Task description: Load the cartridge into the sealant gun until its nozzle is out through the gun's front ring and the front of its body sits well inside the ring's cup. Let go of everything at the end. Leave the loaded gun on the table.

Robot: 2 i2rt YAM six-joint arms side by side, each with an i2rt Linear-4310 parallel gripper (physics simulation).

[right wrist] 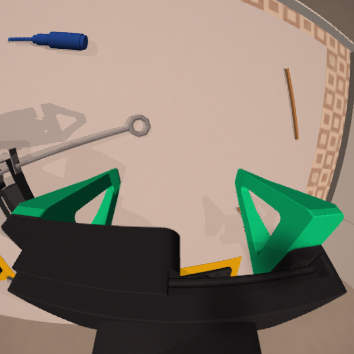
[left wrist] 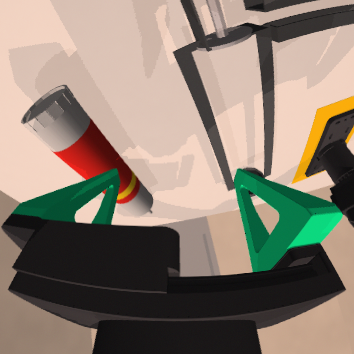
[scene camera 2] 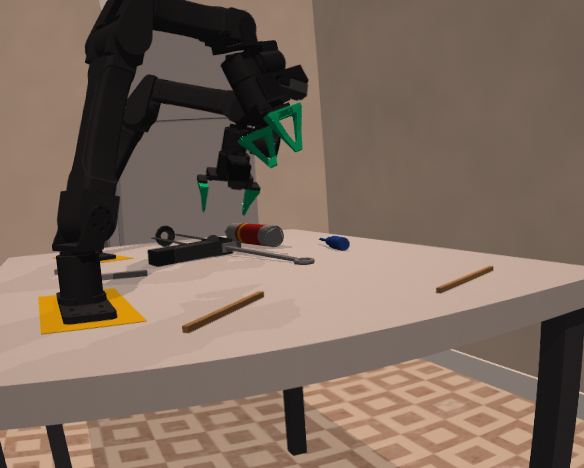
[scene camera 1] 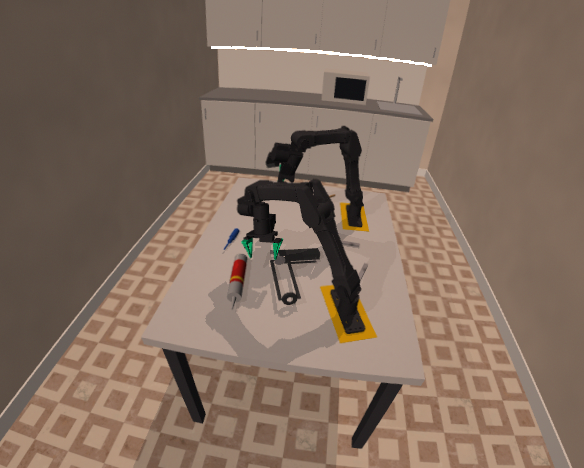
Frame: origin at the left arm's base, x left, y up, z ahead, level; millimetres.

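Seen in the pictures: left gripper, fingertip midpoint: (left wrist: 176, 174) (scene camera 2: 223, 213) (scene camera 1: 263, 258); right gripper, fingertip midpoint: (right wrist: 177, 174) (scene camera 2: 286, 159); left arm's base at its link origin: (left wrist: 326, 146) (scene camera 1: 346, 310); right arm's base at its link origin: (scene camera 2: 83, 307) (scene camera 1: 353, 216).
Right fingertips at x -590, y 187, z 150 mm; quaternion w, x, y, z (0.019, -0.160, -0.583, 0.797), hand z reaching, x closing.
Pixels of each thing's top centre, then the offset from my right fingertips to it. "spot": a spot on its surface instead. Level surfaces: height alone.
- cartridge at its top centre: (left wrist: 115, 196) (scene camera 2: 247, 223) (scene camera 1: 236, 276) dx +416, dy -136, dz +223 mm
- front ring at a spot on its surface: (scene camera 2: 161, 233) (scene camera 1: 292, 297) spot: dx +537, dy -144, dz +38 mm
- blue screwdriver at its top centre: (scene camera 2: 331, 235) (right wrist: 40, 35) (scene camera 1: 230, 237) dx +138, dy -160, dz +238 mm
- table at its surface level: dy -187 mm
The cartridge (scene camera 1: 237, 277) (scene camera 2: 254, 234) (left wrist: 92, 150), grey with a red body and yellow band, lies on the table beside the sealant gun, its nozzle toward the near edge in scene camera 1. The black gun lies on its side; its handle (scene camera 1: 302, 255) (scene camera 2: 187, 251), front ring (scene camera 1: 289, 299) (scene camera 2: 164, 235) and frame bars (left wrist: 210, 117) show. Its pull rod (scene camera 2: 270, 255) (right wrist: 75, 144) ends in a loop. My left gripper (scene camera 1: 263, 257) (scene camera 2: 223, 213) (left wrist: 176, 174) is open and empty above the table between cartridge and gun. My right gripper (scene camera 2: 286, 158) (right wrist: 177, 174) is open and empty, high above the rod's end side.
A blue screwdriver (scene camera 1: 233, 236) (scene camera 2: 337, 243) (right wrist: 65, 41) lies beyond the cartridge. Two brown sticks (scene camera 2: 224, 312) (scene camera 2: 465, 279) lie toward the right arm's end of the table (scene camera 2: 360, 295). Grey bars (scene camera 1: 363, 271) (scene camera 1: 351, 244) lie near the arm bases.
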